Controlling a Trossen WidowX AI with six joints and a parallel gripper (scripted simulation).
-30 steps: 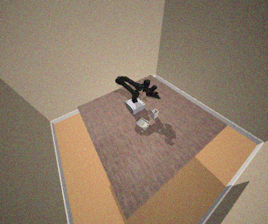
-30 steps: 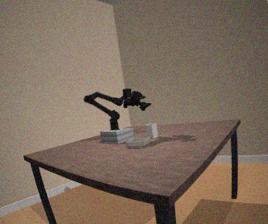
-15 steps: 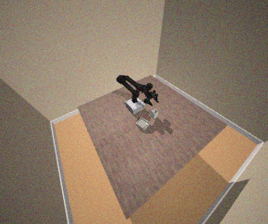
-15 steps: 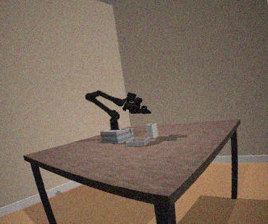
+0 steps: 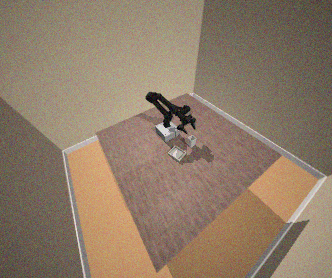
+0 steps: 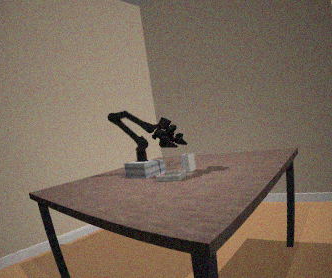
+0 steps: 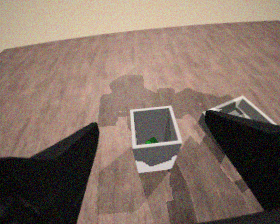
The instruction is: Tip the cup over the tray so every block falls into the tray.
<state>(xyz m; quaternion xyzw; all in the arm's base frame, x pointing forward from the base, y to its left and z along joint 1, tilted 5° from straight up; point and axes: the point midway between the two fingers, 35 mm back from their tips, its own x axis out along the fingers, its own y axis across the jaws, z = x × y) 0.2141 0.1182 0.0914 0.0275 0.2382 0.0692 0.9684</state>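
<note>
Right now the green block is 30 mm ahead of my gripper tip and 110 mm below it. Also, from my gripper tip: white square cup (30 mm ahead, 130 mm below); purple block (30 mm ahead, 10 mm to the right, 140 mm below); red block (30 mm ahead, 120 mm below).
</note>
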